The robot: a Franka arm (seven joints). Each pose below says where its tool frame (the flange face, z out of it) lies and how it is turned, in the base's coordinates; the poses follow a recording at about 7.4 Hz.
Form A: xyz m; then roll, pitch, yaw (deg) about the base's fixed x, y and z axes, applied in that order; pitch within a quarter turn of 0, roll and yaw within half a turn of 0.
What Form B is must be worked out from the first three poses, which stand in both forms.
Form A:
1: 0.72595, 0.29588, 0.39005, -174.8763, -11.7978, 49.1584
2: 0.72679, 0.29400, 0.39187, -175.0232, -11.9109, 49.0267
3: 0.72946, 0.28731, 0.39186, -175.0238, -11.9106, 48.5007
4: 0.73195, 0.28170, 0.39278, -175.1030, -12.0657, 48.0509
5: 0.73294, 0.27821, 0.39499, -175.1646, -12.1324, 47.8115
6: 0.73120, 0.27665, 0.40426, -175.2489, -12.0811, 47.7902
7: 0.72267, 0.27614, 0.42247, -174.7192, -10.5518, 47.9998
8: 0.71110, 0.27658, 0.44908, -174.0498, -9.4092, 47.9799
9: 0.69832, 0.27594, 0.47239, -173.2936, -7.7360, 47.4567
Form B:
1: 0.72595, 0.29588, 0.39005, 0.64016, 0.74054, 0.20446, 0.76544, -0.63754, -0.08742
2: 0.72679, 0.29400, 0.39187, 0.64159, 0.73876, 0.20639, 0.76391, -0.63972, -0.08488
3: 0.72946, 0.28731, 0.39186, 0.64835, 0.73284, 0.20639, 0.75800, -0.64671, -0.08487
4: 0.73195, 0.28170, 0.39278, 0.65370, 0.72731, 0.20903, 0.75295, -0.65276, -0.08348
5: 0.73294, 0.27821, 0.39499, 0.65657, 0.72439, 0.21017, 0.75020, -0.65606, -0.08241
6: 0.73120, 0.27665, 0.40426, 0.65697, 0.72429, 0.20930, 0.74979, -0.65670, -0.08099
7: 0.72267, 0.27614, 0.42247, 0.65782, 0.73058, 0.18312, 0.75127, -0.65377, -0.09048
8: 0.71110, 0.27658, 0.44908, 0.66039, 0.73291, 0.16348, 0.75025, -0.65319, -0.10227
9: 0.69832, 0.27594, 0.47239, 0.66999, 0.73006, 0.13461, 0.74235, -0.65994, -0.11572
